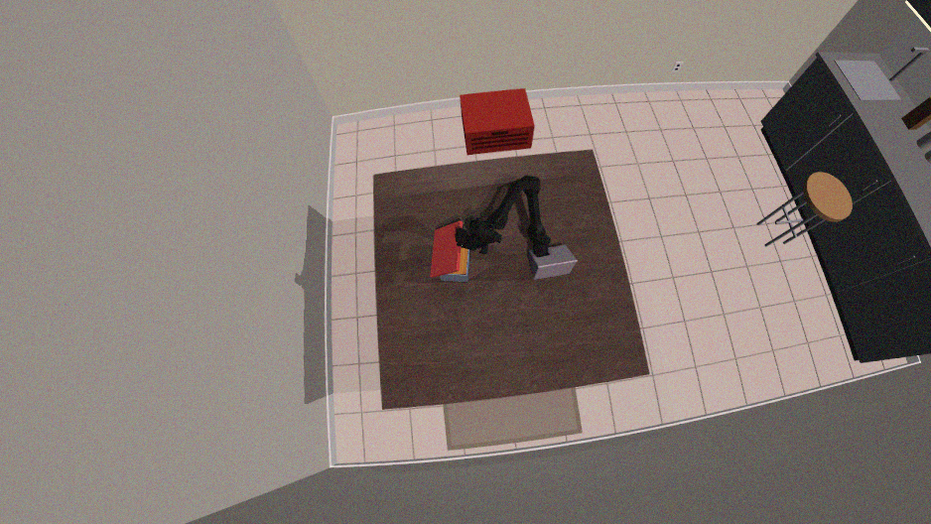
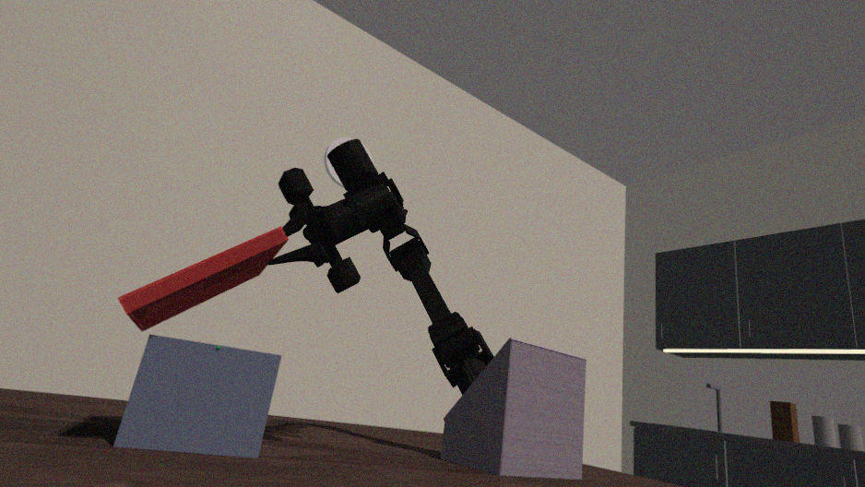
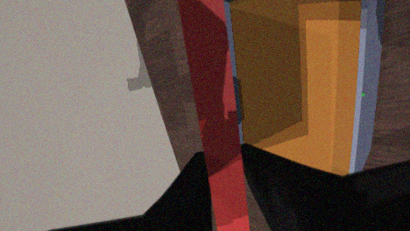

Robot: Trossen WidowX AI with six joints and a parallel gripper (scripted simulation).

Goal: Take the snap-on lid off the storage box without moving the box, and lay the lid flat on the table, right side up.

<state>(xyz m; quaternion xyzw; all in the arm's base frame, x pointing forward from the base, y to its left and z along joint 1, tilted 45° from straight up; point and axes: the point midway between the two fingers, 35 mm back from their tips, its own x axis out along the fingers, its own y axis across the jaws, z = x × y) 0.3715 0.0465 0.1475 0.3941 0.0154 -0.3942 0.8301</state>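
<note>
My gripper tip is now 6 cm short of the red lid, 5 cm above it and 2 cm to the left of it. The rest, counted from my gripper tip: blue-grey storage box (18 cm below, 3 cm ahead, 1 cm to the right).
</note>
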